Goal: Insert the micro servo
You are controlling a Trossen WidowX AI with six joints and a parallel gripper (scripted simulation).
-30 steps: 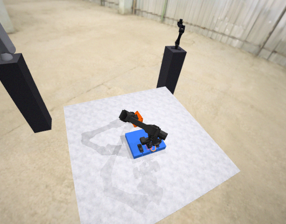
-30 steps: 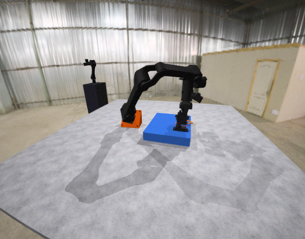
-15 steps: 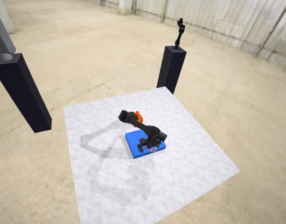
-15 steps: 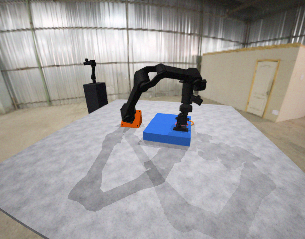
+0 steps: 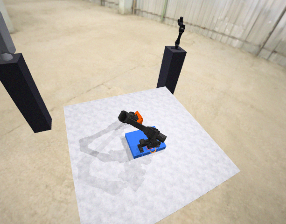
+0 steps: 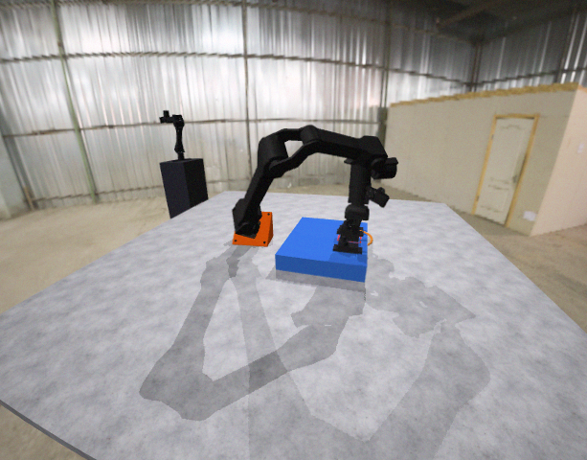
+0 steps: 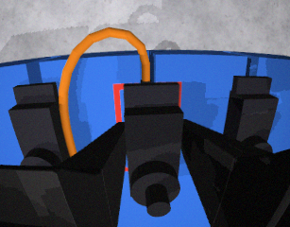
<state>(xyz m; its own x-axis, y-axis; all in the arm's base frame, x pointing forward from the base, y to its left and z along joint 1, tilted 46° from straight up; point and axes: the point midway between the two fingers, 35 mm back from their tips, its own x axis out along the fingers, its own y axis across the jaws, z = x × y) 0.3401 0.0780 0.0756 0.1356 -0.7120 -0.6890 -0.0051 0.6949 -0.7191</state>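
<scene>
My gripper tip is now 12 cm past the blue deck and 5 cm above it.
</scene>
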